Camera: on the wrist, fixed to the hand. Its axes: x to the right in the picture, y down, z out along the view.
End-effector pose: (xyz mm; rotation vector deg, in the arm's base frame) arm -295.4 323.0 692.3 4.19 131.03 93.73
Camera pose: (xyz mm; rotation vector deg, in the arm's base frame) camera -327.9 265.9 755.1 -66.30 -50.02 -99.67
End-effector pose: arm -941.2 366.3 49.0 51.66 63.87 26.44
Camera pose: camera -1007.8 424.4 70.5 58.16 10.85 127.50
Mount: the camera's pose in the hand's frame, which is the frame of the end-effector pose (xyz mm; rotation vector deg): 3.0 43.7 -79.7 -35.68 19.77 94.76
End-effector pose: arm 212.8 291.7 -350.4 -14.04 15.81 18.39
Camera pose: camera 182.6 310.5 -434.1 -37.63 39.19 116.35
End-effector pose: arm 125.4 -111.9 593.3 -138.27 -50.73 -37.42
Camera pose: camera 136.4 -186.4 644.4 -134.94 89.00 -32.33
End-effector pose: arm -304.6 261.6 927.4 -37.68 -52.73 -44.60
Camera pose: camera -232.9 223.3 886.6 -82.30 21.27 21.86
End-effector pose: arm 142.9 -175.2 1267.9 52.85 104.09 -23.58
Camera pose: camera 124.6 -94.2 1305.0 95.60 45.10 74.44
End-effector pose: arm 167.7 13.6 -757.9 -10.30 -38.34 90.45
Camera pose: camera 169.1 41.8 -844.3 93.27 37.30 -139.16
